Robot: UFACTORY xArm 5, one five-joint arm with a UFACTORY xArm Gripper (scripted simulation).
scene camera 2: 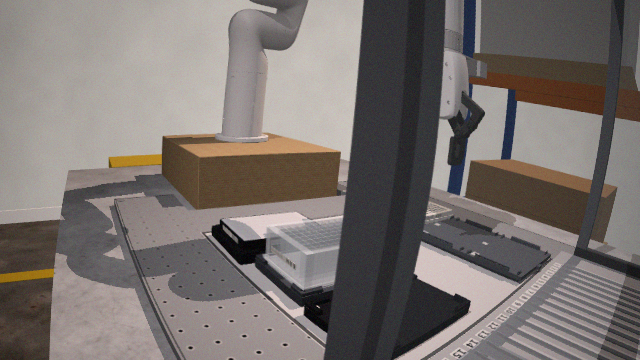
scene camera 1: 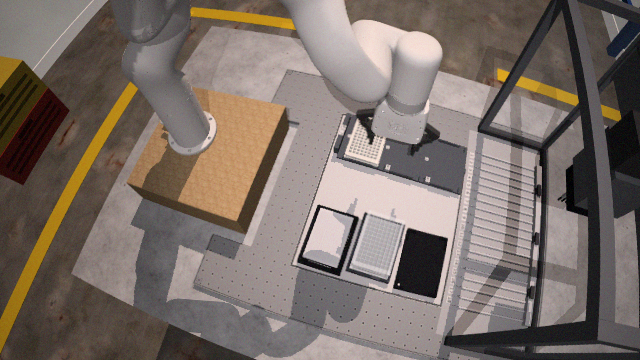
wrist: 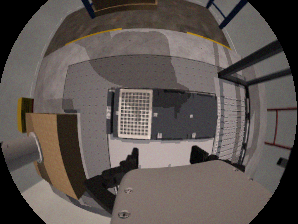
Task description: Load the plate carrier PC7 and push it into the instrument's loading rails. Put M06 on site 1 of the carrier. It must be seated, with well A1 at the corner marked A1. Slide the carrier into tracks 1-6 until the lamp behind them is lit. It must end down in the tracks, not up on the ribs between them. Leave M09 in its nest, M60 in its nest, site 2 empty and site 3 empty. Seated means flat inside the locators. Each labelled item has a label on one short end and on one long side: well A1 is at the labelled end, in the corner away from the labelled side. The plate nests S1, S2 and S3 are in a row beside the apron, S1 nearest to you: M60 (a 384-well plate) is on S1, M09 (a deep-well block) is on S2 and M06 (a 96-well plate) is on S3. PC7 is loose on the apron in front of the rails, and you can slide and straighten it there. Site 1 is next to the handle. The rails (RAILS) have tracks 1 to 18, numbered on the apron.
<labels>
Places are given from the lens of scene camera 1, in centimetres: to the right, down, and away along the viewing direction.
carrier PC7 [scene camera 1: 441, 164]: 30, -4, 86
plate nest [scene camera 1: 422, 258]: 23, 17, 76
The marked spots on the plate nest and the carrier PC7 are 25 cm apart.
</labels>
